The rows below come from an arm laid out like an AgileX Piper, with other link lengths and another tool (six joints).
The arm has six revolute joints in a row. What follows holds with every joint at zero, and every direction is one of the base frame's.
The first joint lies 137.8 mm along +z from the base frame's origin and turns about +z.
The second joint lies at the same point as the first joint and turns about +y.
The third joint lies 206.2 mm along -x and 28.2 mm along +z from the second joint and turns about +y.
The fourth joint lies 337.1 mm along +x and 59.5 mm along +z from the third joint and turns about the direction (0.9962, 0, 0.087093).
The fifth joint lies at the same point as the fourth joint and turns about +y.
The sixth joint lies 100.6 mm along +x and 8.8 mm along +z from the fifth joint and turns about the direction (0.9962, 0, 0.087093).
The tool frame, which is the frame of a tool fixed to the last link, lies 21.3 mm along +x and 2 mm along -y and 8.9 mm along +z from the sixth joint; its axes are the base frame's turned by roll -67.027, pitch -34.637 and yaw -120.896 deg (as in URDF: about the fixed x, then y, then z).
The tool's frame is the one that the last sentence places.
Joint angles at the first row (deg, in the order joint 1, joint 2, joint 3, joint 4, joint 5, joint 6):
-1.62 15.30 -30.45 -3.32 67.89 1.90
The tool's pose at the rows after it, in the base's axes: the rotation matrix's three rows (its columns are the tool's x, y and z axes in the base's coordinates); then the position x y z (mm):
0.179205 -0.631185 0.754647; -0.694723 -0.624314 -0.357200; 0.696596 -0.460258 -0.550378; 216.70 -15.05 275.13
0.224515 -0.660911 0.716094; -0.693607 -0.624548 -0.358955; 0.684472 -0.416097 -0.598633; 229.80 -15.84 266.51
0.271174 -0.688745 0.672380; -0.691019 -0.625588 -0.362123; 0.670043 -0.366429 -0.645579; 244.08 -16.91 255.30
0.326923 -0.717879 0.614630; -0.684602 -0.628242 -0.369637; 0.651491 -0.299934 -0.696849; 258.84 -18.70 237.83
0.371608 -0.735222 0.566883; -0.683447 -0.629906 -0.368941; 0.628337 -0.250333 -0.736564; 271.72 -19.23 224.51
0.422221 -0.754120 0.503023; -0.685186 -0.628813 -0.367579; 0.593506 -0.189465 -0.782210; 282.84 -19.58 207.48
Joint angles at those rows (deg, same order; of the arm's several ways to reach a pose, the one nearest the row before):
-1.63 20.38 -32.54 -3.45 67.64 1.80
-1.62 26.35 -34.62 -3.67 67.54 1.80
-1.62 32.73 -36.72 -4.02 67.25 1.80
-1.62 39.68 -38.52 -4.75 66.98 1.80
-1.62 45.86 -40.71 -4.85 66.85 1.68
-1.62 52.21 -42.79 -4.85 67.38 1.68

